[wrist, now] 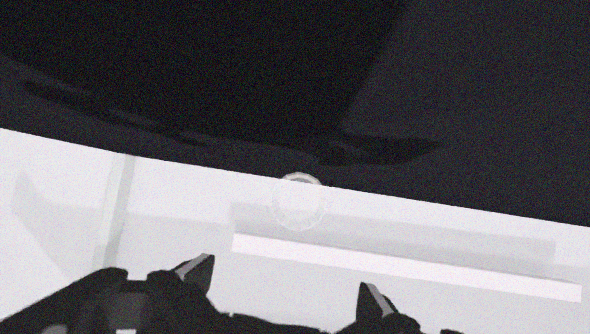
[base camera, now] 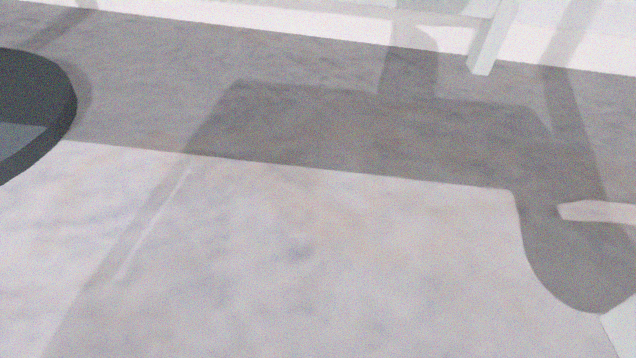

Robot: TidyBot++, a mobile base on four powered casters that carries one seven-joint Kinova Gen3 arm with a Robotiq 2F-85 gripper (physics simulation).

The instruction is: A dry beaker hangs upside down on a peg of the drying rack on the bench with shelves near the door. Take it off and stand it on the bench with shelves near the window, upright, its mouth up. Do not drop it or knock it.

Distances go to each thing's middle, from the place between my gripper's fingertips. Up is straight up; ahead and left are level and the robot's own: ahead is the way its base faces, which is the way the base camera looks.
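Scene:
You'd find my gripper 1 cm to the right of the clear glass beaker point(wrist: 298, 201) now, and it's 21 cm short of the beaker and 4 cm above it.

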